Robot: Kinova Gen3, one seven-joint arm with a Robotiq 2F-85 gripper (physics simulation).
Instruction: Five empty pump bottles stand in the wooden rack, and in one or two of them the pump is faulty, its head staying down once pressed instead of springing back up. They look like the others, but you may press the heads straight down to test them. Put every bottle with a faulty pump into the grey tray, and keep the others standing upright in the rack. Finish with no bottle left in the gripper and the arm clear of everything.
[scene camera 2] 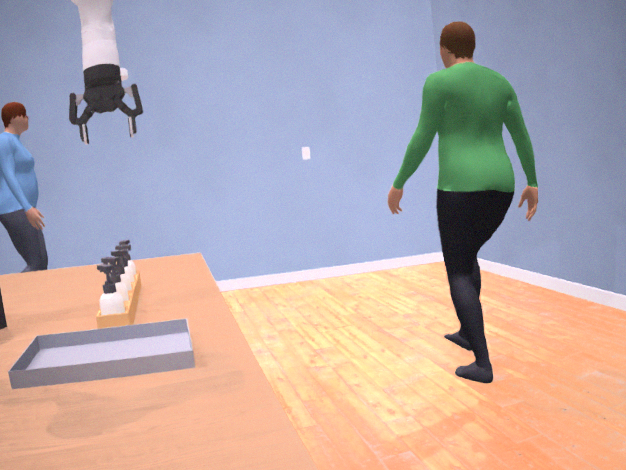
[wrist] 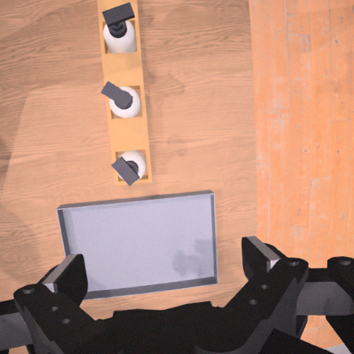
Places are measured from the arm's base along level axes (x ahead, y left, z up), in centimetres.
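Pixels of known places: gripper, fingertip midpoint: [scene camera 2: 109, 140].
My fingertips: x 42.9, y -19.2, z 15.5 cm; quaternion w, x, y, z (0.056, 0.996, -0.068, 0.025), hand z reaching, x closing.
Note:
Behind a point stands the place of what it marks.
The wooden rack [scene camera 2: 116, 319] @(x 40.1, y -21.3, z -19.9 cm) [wrist: 127, 136] stands on the table in a line behind the tray. White pump bottles with black heads stand upright in it; the nearest bottle [scene camera 2: 111, 303] @(x 39.6, y -20.5, z -16.7 cm) [wrist: 139, 165] is at the tray end, and a second bottle [wrist: 131, 109] and a third bottle [wrist: 120, 44] show behind it in the wrist view. In the scene view the bottles overlap, so the head heights are hard to compare. The grey tray [scene camera 2: 106, 370] @(x 36.8, y -44.8, z -21.9 cm) [wrist: 140, 240] holds no bottle. My gripper [scene camera 2: 108, 137] @(x 42.9, y -19.2, z 15.5 cm) [wrist: 163, 262] is open and empty, high above the table.
A person in green [scene camera 2: 472, 131] stands on the floor right of the table [scene camera 2: 166, 419] @(x 43.3, y -63.3, z -23.4 cm) [wrist: 200, 125]. A person in blue [scene camera 2: 17, 172] is behind the table at the left. A dark object [scene camera 2: 2, 309] @(x 13.8, y 0.5, z -19.0 cm) shows at the left edge of the scene view.

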